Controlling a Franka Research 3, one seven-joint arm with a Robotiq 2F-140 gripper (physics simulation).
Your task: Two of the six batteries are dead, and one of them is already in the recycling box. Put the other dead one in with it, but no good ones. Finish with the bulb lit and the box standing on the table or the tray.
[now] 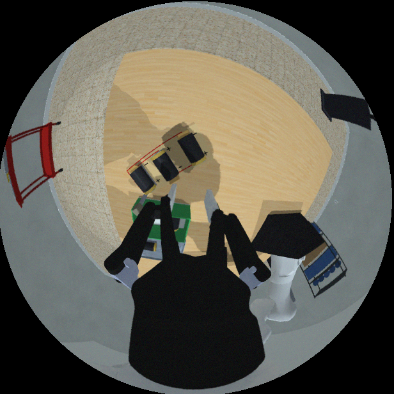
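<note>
Three black batteries with yellow ends, a left one (142, 178), a middle one (165, 166) and a right one (192, 147), lie side by side within red lines marked plus and minus. The green box (183, 211) stands below them, partly hidden by the left finger; part of a dark battery (176, 223) shows in it. Another battery (150, 246) lies at the grey-blue tray (179, 248), mostly covered by the gripper. My gripper (190, 192) is partly open and empty, its tips just below the battery row and right of the box. I cannot identify a lit bulb.
A small grey piece (142, 203) is at the box's upper left corner. A black panel (289, 235) stands at the lower right, above white robot parts (283, 290). Beyond the table are a red frame (47, 150), a dark panel (349, 110) and a blue rack (320, 268).
</note>
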